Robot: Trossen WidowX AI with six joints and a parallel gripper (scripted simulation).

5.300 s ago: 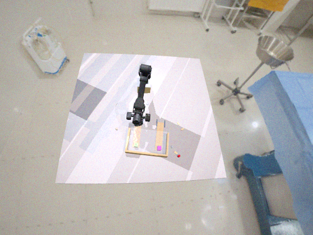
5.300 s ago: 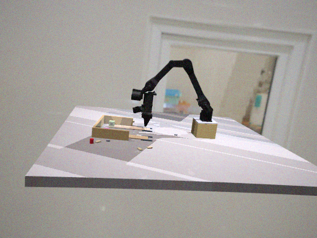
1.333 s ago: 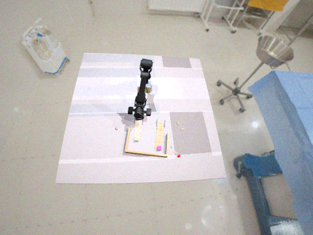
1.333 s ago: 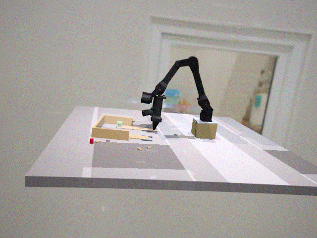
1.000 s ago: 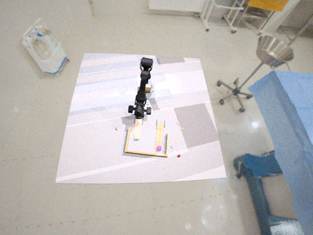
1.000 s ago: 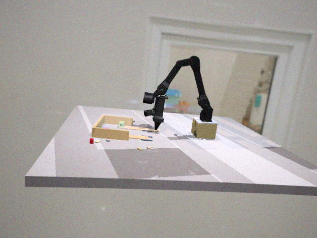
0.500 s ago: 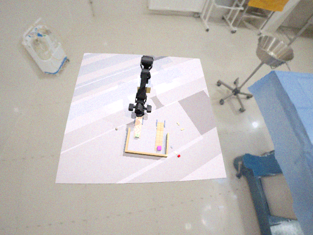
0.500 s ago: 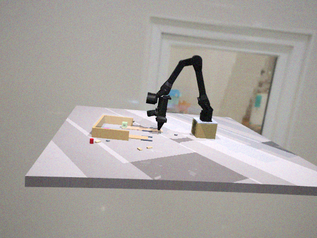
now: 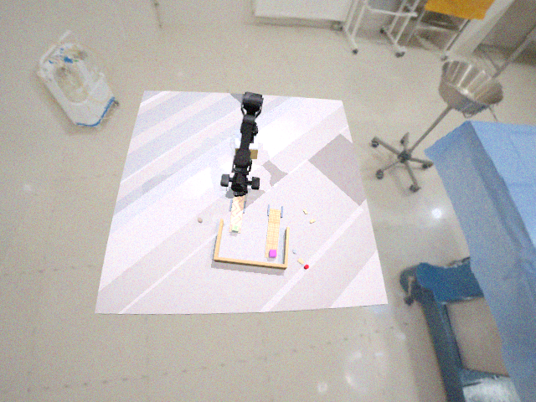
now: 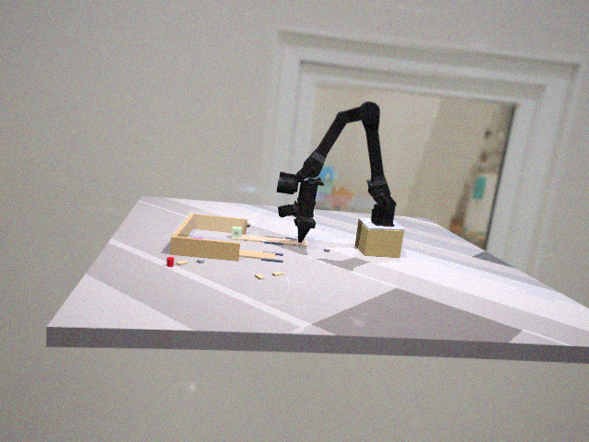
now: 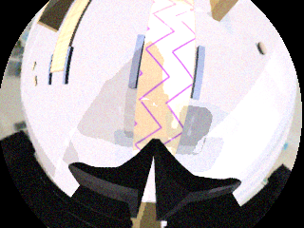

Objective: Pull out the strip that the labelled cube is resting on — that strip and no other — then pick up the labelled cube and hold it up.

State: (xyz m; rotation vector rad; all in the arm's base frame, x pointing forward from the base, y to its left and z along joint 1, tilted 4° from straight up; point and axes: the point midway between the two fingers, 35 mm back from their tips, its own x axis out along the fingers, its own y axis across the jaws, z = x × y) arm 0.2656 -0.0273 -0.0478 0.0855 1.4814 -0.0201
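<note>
My gripper tip is now 10 cm short of the zigzag strip and 1 cm to the left of it. Also, from my gripper tip: labelled cube: 21 cm ahead, 1 cm to the right, 1 cm above; red peg: 39 cm ahead, 32 cm to the left, 1 cm above.
</note>
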